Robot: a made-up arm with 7 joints.
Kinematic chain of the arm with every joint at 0, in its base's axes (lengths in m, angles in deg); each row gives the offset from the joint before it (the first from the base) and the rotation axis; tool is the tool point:
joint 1: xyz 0 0 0.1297 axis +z
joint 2: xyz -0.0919 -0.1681 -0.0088 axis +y
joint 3: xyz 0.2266 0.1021 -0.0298 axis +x
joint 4: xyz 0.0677 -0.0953 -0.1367 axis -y
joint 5: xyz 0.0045 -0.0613 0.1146 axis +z
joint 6: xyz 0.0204 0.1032 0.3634 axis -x
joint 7: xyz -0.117 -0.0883 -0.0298 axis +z
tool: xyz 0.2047 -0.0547 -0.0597
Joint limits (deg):
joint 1: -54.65..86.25
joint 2: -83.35..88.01
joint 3: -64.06..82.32
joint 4: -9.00..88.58
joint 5: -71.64..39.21
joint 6: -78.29..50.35
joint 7: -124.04..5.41
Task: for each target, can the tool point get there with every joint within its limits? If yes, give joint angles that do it. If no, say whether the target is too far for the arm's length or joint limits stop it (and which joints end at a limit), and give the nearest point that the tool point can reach.
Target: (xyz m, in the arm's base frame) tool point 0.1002 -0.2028 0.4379
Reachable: yes | joints -7.45 73.10 -50.35 59.12 -7.12 38.25 -59.31
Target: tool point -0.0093 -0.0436 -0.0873
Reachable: yes | joints 46.04 15.64 24.80 78.00 -49.90 -60.08 -87.22
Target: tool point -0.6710 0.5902 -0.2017
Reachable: no: joint limits stop it (at a limit: joint 1, joint 4, joint 6, joint 7) | nearest point -0.4953 0.4204 -0.1021 | short by 0.264 m
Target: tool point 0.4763 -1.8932 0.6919
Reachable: no: too far | nearest point 0.1707 -0.6784 0.4964 | short by 1.268 m
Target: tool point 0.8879 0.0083 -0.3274
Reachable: no: joint limits stop it (at a limit: joint 1, joint 4, joint 5, joint 6) | nearest point 0.6869 -0.0034 -0.2572 | short by 0.213 m
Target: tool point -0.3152 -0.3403 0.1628
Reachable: yes | joints -24.78 -28.85 34.07 17.93 -48.81 21.20 -59.52
